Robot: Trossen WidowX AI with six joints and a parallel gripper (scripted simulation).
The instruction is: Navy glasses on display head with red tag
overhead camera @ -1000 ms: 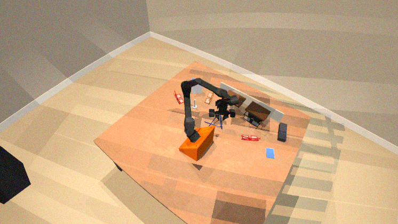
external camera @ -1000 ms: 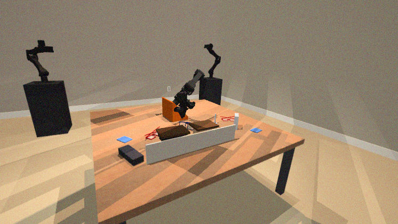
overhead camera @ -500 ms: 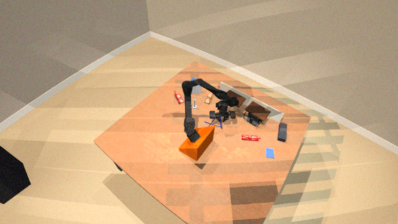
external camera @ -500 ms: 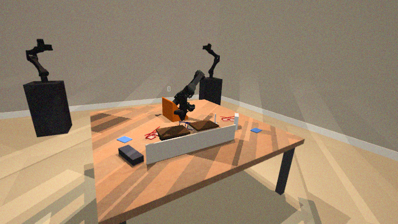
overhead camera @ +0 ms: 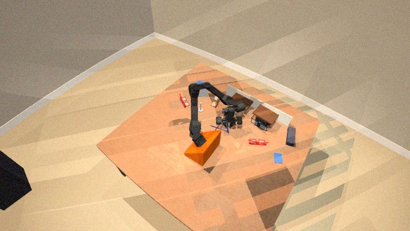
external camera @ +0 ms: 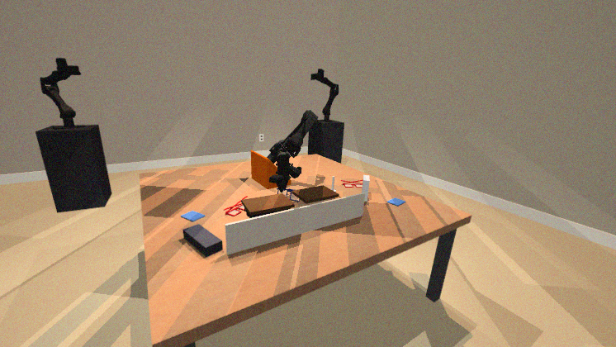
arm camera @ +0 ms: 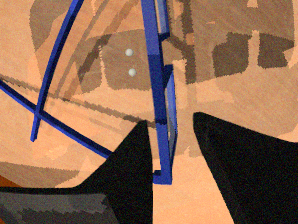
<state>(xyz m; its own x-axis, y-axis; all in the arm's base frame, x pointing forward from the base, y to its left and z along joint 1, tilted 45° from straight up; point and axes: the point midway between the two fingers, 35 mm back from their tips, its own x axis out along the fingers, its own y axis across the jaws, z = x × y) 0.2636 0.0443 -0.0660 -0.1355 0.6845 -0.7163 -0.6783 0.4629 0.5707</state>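
The grey peg stand is 10 mm ahead of my gripper tip, 290 mm to the left of it and 10 mm below it. Also, from my gripper tip: dark case (280 mm ahead, 410 mm to the right, 20 mm below); then white panel (340 mm ahead, 40 mm to the right, 20 mm above).
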